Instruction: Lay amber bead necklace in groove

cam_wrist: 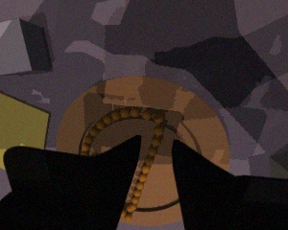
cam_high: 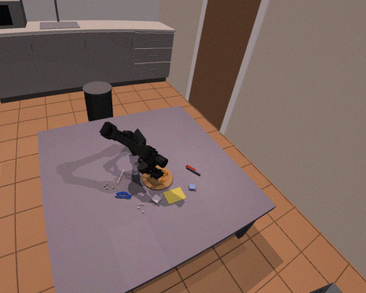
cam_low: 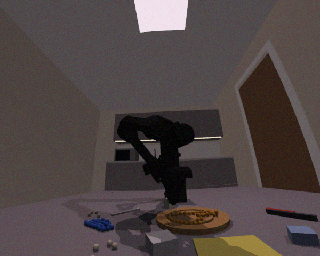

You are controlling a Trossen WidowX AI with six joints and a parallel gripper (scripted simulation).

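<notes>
Right now my gripper tip is 5 cm to the right of the round wooden bead board, 3 cm above it and 1 cm short of it. Also, from my gripper tip: grey block (15 cm ahead, 4 cm to the right, 3 cm below); then yellow pad (18 cm ahead, 7 cm to the left, 4 cm below); then thin rod (15 cm to the right, 11 cm behind, 4 cm below).
</notes>
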